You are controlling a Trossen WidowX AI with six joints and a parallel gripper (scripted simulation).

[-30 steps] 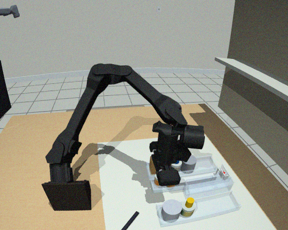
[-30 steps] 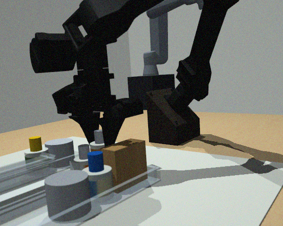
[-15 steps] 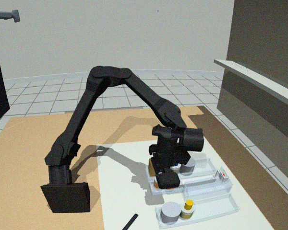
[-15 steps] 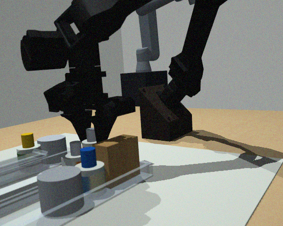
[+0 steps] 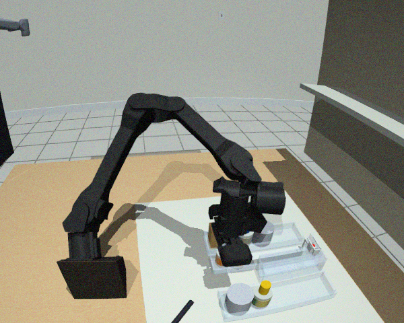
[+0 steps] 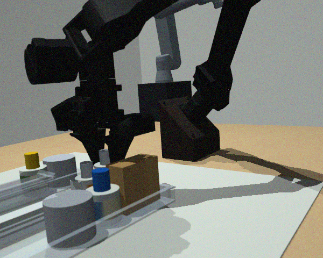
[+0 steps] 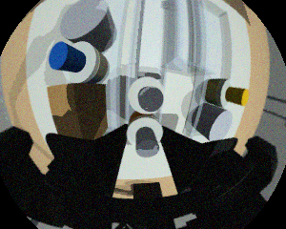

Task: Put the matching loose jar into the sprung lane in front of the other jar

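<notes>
Right now the brown box is 1 cm ahead of my gripper tip and 8 cm to the left of it. The rest, counted from my gripper tip: black rod (13 cm behind, 17 cm to the right, 3 cm below); then clear sprung lane (15 cm ahead, 2 cm to the right, 2 cm below).
</notes>
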